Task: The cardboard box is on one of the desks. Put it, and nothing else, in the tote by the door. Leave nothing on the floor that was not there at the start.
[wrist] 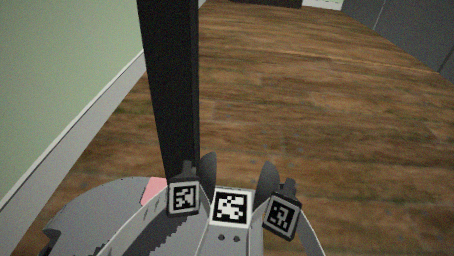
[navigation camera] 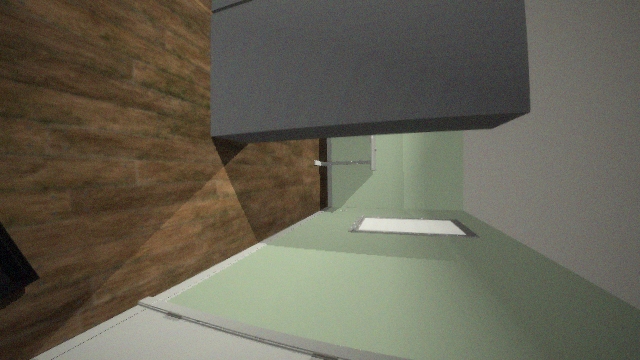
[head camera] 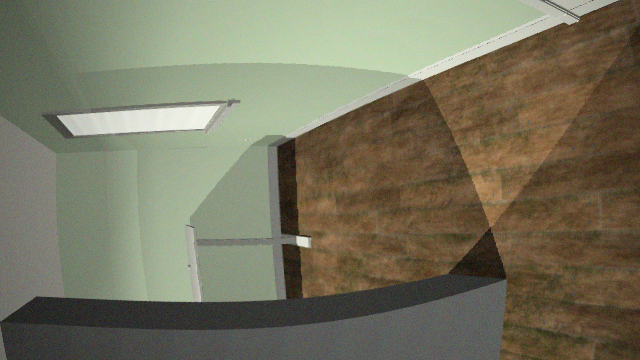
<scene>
In view: the gripper (wrist: 237, 173), a white door (navigation camera: 152, 321) and a window (head camera: 207, 116).
The window shows as well in the navigation camera view (navigation camera: 384, 225).
</scene>
